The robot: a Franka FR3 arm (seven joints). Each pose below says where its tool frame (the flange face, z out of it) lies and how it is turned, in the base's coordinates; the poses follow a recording.
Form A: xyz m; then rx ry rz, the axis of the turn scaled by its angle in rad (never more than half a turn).
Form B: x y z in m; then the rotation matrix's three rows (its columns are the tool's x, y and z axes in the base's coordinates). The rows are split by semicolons. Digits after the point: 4 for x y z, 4 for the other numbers.
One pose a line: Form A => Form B
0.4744 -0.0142 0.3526 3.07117 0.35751 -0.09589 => 0.4744 -0.0142 0.3526; 0.9714 0.2308 -0.0559; 0.2279 -0.9721 -0.0550; -0.0671 0.0407 -0.9969
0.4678 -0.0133 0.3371 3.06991 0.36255 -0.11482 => 0.4678 -0.0133 0.3371; 0.9698 0.2343 -0.0680; 0.2307 -0.9714 -0.0565; -0.0793 0.0391 -0.9961
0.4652 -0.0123 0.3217 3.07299 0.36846 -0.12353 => 0.4652 -0.0123 0.3217; 0.9685 0.2377 -0.0738; 0.2342 -0.9707 -0.0532; -0.0843 0.0343 -0.9958
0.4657 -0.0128 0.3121 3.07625 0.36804 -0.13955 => 0.4657 -0.0128 0.3121; 0.9678 0.2371 -0.0845; 0.2335 -0.9710 -0.0506; -0.0940 0.0293 -0.9951
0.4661 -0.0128 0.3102 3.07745 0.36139 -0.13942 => 0.4661 -0.0128 0.3102; 0.9688 0.2329 -0.0845; 0.2293 -0.9721 -0.0500; -0.0938 0.0291 -0.9952
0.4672 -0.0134 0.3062 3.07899 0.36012 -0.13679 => 0.4672 -0.0134 0.3062; 0.9692 0.2319 -0.0830; 0.2285 -0.9723 -0.0485; -0.0919 0.0281 -0.9954
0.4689 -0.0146 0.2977 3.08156 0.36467 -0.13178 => 0.4689 -0.0146 0.2977; 0.9688 0.2344 -0.0800; 0.2314 -0.9718 -0.0454; -0.0884 0.0255 -0.9958
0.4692 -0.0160 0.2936 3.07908 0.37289 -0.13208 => 0.4692 -0.0160 0.2936; 0.9675 0.2398 -0.0799; 0.2366 -0.9705 -0.0471; -0.0888 0.0267 -0.9957
